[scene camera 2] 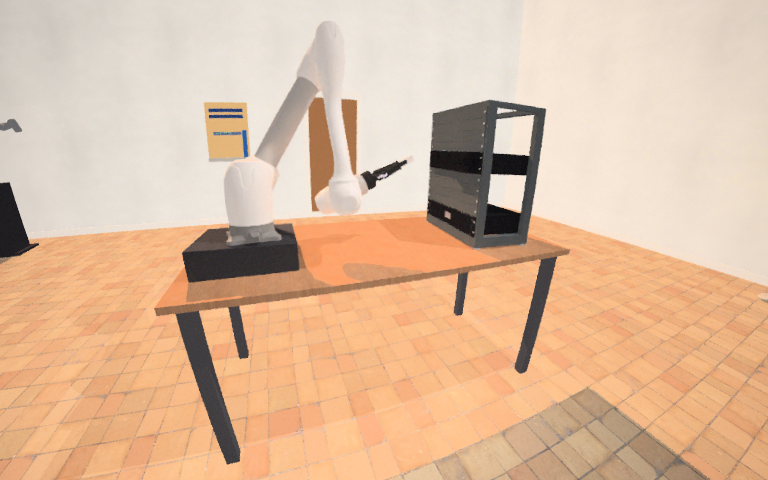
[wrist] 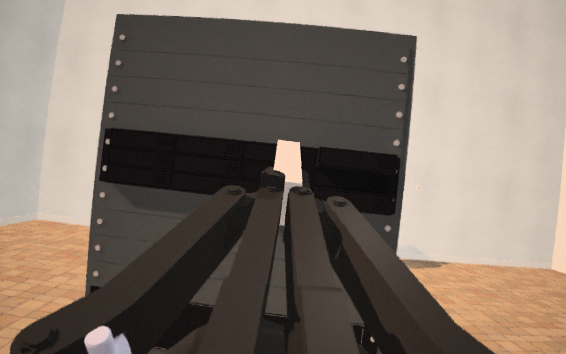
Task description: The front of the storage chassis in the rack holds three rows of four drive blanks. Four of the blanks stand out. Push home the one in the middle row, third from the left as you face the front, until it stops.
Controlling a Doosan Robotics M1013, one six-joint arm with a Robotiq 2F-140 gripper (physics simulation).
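Seen in the pictures: gripper, fingertip midpoint: [scene camera 2: 412,157] [wrist: 286,158]; arm's base, origin of the base link: [scene camera 2: 253,237].
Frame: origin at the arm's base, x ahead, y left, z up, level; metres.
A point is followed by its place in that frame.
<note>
The black storage chassis [scene camera 2: 455,161] {x 0.870, y -0.088, z 0.269 m} [wrist: 140,156] {x 0.924, y 0.127, z 0.274 m} sits in the rack [scene camera 2: 485,186] {x 0.857, y -0.286, z 0.180 m} [wrist: 260,70] {x 0.896, y -0.044, z 0.430 m}, with its blanks in dark rows. The top-row blank at the far right [wrist: 358,159] {x 0.809, y -0.184, z 0.301 m} stands out. The third blank in the middle row [wrist: 254,169] {x 0.879, y -0.051, z 0.273 m} is partly hidden behind the fingertips; whether it is flush I cannot tell. My gripper [scene camera 2: 408,159] {x 0.653, y -0.051, z 0.279 m} [wrist: 286,158] {x 0.653, y -0.051, z 0.279 m} is shut and empty, pale fingertips together. It is in front of the rack, apart from it, and in the wrist view its tips overlap the chassis's third column.
The rack stands at the right end of the wooden table [scene camera 2: 362,249] {x 0.415, y -0.060, z -0.093 m}. A lower black unit [scene camera 2: 461,218] {x 0.867, y -0.162, z 0.017 m} with a small pale label sits near the rack's bottom. Grey filler panels with screws lie above and below the chassis. The arm's black base block [scene camera 2: 243,260] {x -0.046, y -0.127, z -0.036 m} is at the left end.
</note>
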